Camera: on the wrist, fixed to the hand. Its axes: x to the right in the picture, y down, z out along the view.
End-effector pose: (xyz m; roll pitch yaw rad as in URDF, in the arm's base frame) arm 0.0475 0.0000 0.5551 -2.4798 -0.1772 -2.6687
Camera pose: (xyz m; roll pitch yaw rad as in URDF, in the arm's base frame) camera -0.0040 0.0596 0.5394 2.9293 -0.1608 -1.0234
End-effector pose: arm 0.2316 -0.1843 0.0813 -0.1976 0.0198 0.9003
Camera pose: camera 0.1904 -0.1329 0.0353 -0.0147 -0.6880 -0.7113
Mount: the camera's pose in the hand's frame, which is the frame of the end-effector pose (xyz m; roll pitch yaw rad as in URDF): 0.0156 0.0719 -0.0322 -0.0018 -0.4897 -1.6208
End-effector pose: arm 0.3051 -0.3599 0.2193 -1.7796 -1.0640 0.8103
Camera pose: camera 0.3823 -0.3461 0.2020 1.8830 -0.3391 -3.0813
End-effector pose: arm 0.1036 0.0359 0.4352 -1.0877 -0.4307 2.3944
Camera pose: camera 0.0658 0.0643 0.3703 1.5596 -1.0959 -0.7628
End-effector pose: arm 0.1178 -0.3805 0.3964 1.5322 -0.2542 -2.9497
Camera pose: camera 0.1271 -0.4143 0.4687 0.3883 1.0083 2.0955
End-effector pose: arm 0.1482 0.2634 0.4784 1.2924 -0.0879 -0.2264
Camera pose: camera 0.1696 0.3105 0.5398 0.0555 0.8028 -1.7697
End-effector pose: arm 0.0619 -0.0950 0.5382 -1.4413 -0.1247 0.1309
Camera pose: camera 0.0895 -0.1142 0.4653 2.6755 -1.1732 2.1277
